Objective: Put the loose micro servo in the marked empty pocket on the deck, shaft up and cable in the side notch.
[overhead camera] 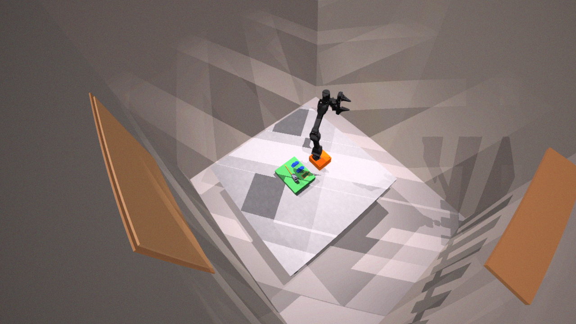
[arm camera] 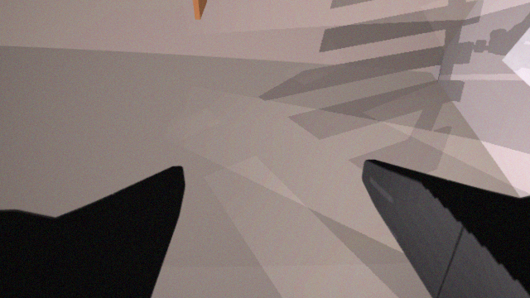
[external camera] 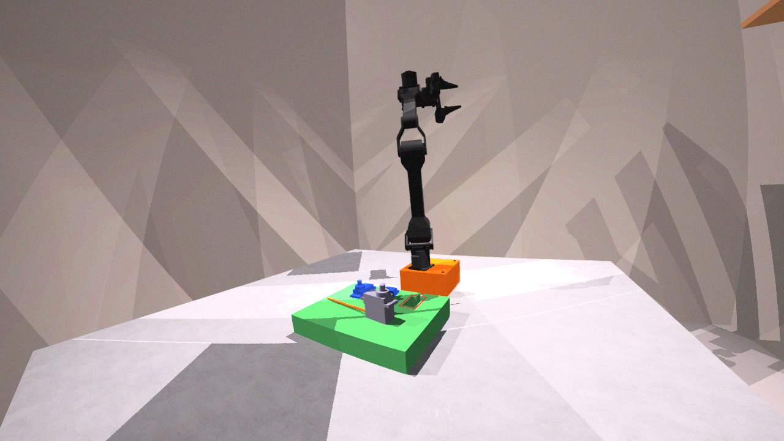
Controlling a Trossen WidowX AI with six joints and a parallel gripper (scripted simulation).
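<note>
The green deck lies 65 cm below my gripper tip, 54 cm ahead of it and 5 cm to the right of it.
</note>
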